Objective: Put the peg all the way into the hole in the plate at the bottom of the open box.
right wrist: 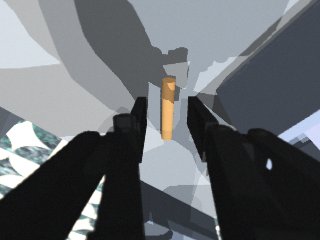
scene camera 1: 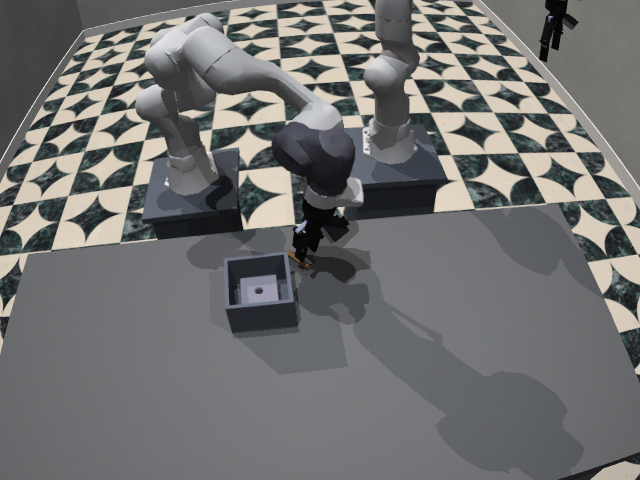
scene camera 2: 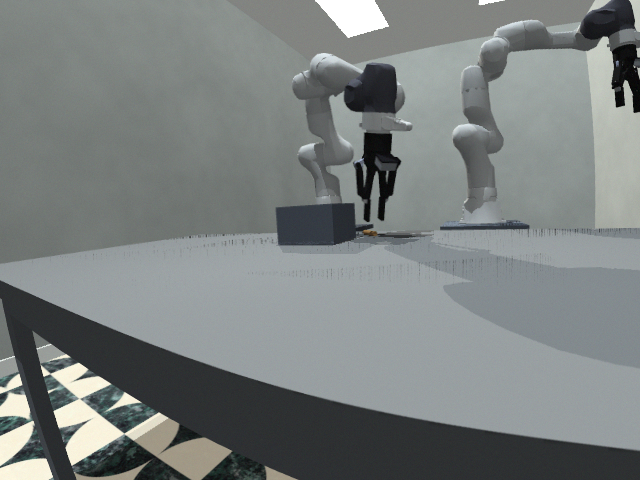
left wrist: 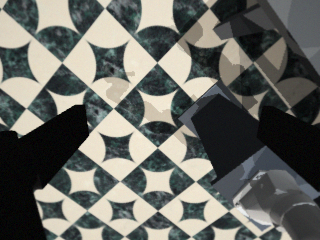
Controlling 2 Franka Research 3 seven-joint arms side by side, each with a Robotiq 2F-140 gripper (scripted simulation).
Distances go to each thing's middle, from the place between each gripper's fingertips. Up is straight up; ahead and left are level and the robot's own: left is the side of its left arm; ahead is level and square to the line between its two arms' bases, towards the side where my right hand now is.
My right gripper [scene camera 2: 373, 219] is now 70 mm above the orange peg [right wrist: 168, 84], 30 mm past it and 20 mm to the left of it. Round my right hand: dark blue-grey box [scene camera 1: 279, 314] (140 mm to the right, 100 mm ahead, 50 mm below); then pale plate [scene camera 1: 262, 288] (140 mm to the right, 100 mm ahead, 30 mm below).
The orange peg lies 370 mm ahead of my left hand, 920 mm to the right of it and 410 mm below it. The rest, counted from my left hand: dark blue-grey box: 490 mm ahead, 1040 mm to the right, 390 mm below; pale plate: 490 mm ahead, 1040 mm to the right, 370 mm below.
